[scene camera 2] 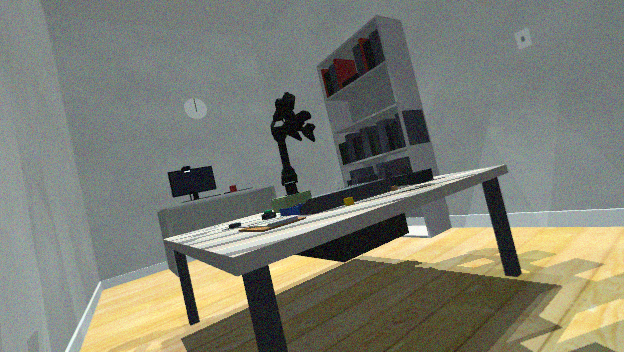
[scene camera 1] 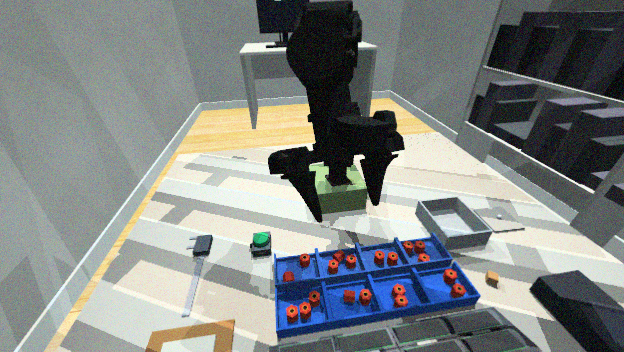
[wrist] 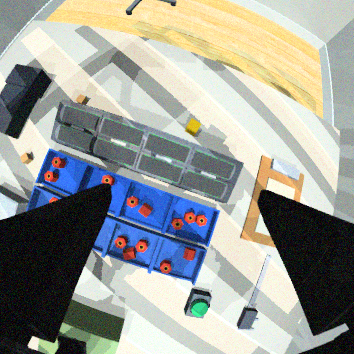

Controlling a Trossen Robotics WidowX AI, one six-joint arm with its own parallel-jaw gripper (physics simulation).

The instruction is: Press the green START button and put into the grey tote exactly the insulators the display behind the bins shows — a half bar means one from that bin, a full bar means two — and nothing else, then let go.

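Pixels of known places: gripper, fingertip midpoint: [scene camera 2: 308,140] [scene camera 1: 349,213] [wrist: 187,194]; arm's base at its link origin: [scene camera 2: 292,194] [scene camera 1: 337,179] [wrist: 71,348].
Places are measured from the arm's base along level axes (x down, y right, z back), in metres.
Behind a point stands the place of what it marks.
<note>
My gripper [scene camera 1: 348,212] @[x -0.222, y 0.164, z -0.375 m] [scene camera 2: 306,138] @[x -0.222, y 0.164, z -0.375 m] [wrist: 187,194] @[x -0.222, y 0.164, z -0.375 m] is wide open and empty, high above the table. The green START button [scene camera 1: 260,239] @[x 0.045, y 0.281, z -0.124 m] [scene camera 2: 268,213] @[x 0.058, y 0.297, z -0.143 m] [wrist: 200,308] @[x 0.043, y 0.280, z -0.120 m] sits on a dark housing beside the blue bins [scene camera 1: 350,319] [wrist: 70,185]. The bins form two rows and hold orange-red insulators [scene camera 1: 365,296] @[x 0.054, y 0.097, z -0.357 m] [wrist: 132,201] @[x 0.054, y 0.096, z -0.353 m], two or three in each compartment; a finger hides some in the wrist view. The display [wrist: 141,154] @[x 0.039, y 0.101, z -0.457 m] behind the bins has several dark panels with thin green outlines and small white marks; I make out no half or full bars. The grey tote [scene camera 1: 467,241] @[x 0.058, y -0.234, z -0.318 m] looks empty.
A black caliper-like tool [scene camera 1: 201,245] @[x 0.065, y 0.435, z -0.068 m] [wrist: 247,317] @[x 0.065, y 0.428, z -0.068 m] and a wooden frame [scene camera 1: 227,335] @[x 0.078, y 0.387, z -0.320 m] [wrist: 254,205] @[x 0.078, y 0.402, z -0.379 m] lie on the button's side. A yellow block [scene camera 2: 348,201] @[x 0.068, y 0.223, z -0.565 m] [wrist: 193,126] @[x 0.056, y 0.210, z -0.551 m] and a small tan block [wrist: 82,99] @[x 0.064, y -0.085, z -0.587 m] lie beyond the display. A black box [scene camera 1: 575,300] @[x 0.032, y -0.280, z -0.525 m] [wrist: 22,95] @[x 0.032, y -0.251, z -0.572 m] stands at the tote's side.
</note>
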